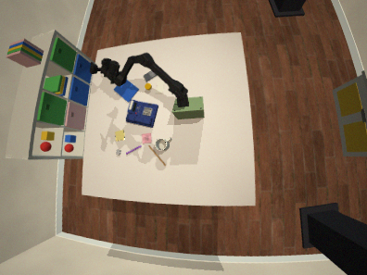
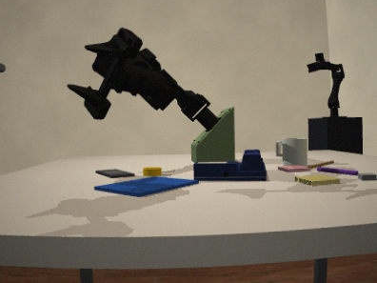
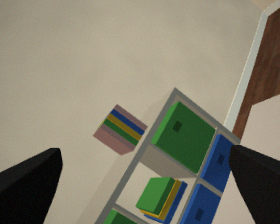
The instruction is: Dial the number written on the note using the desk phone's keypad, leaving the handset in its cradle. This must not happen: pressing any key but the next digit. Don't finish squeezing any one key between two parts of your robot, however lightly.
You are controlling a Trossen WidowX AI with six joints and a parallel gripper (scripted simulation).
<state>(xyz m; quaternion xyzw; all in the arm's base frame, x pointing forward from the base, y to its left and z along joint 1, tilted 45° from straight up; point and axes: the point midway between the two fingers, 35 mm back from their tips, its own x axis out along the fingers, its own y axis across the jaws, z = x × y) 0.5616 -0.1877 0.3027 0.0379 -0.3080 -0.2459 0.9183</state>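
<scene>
My gripper is now 33 cm to the right of the 8 key, 28 cm past it and 21 cm above it. The rest, counted from my hand: yellow tape 28 cm behind, 23 cm below, 12 cm to the left; then grey slab 31 cm behind, 24 cm below, 1 cm to the left; then blue book 24 cm below, 11 cm to the left, 9 cm behind.
</scene>
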